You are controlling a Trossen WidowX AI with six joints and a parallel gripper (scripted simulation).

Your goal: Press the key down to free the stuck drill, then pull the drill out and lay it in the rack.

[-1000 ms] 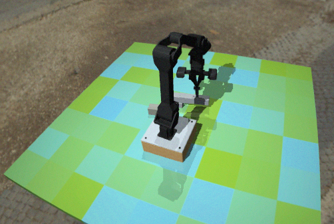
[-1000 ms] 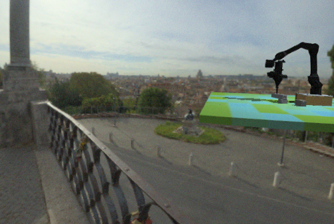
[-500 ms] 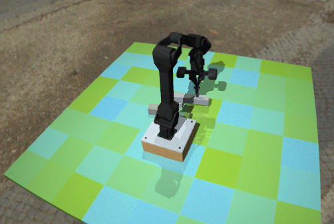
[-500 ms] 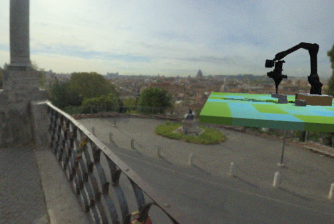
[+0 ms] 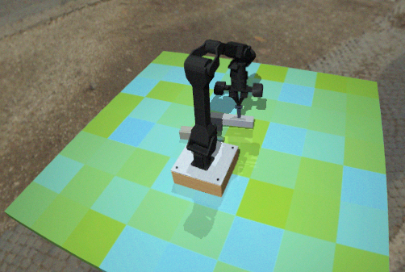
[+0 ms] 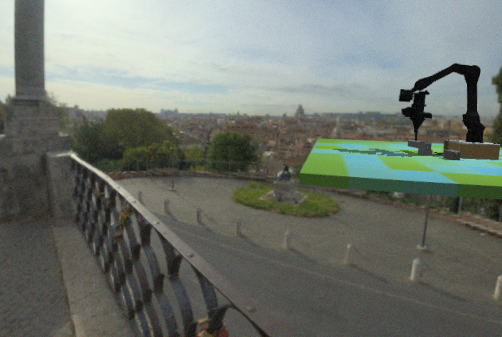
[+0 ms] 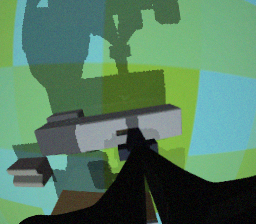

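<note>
The drill is 20 mm behind my gripper tip, 50 mm to the left of it and 70 mm below it. Round my gripper tip: rack 130 mm behind, 170 mm to the left, 100 mm below; dark key 30 mm below; grey holder block 20 mm behind, 30 mm to the left, 80 mm below.
</note>
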